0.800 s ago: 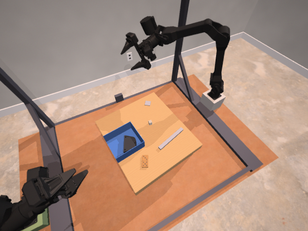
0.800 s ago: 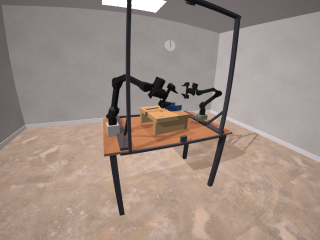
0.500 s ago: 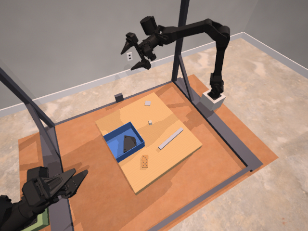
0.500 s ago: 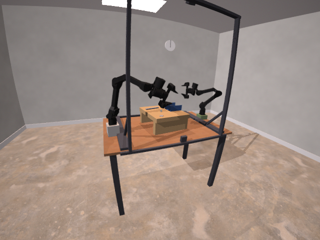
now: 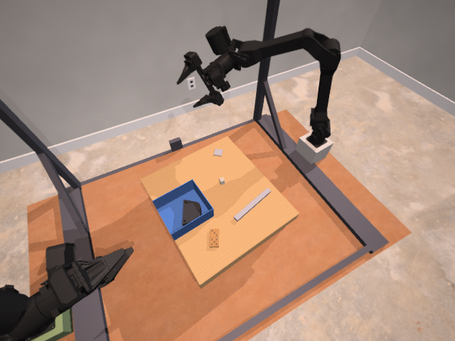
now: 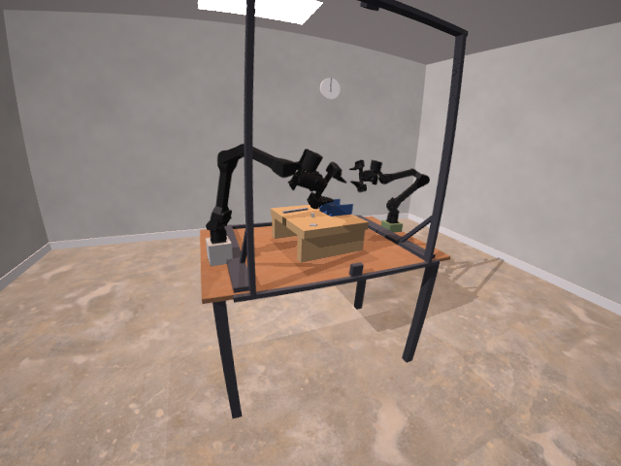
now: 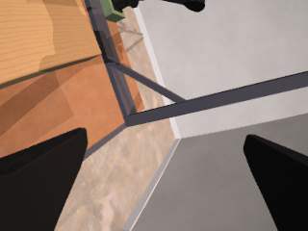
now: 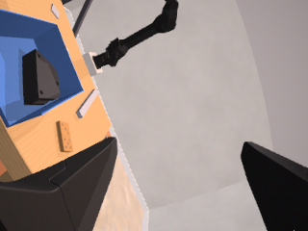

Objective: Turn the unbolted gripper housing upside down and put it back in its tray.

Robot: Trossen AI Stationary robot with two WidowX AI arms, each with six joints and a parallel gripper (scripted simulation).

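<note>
The gripper housing is 7 cm behind my right hand, 20 cm to the left of it and 16 cm below it. The rest, counted from my right hand: wooden platform (9 cm behind, 30 cm to the left, 24 cm below); blue tray (9 cm behind, 22 cm to the left, 16 cm below); small cube (12 cm behind, 35 cm to the left, 17 cm below).
</note>
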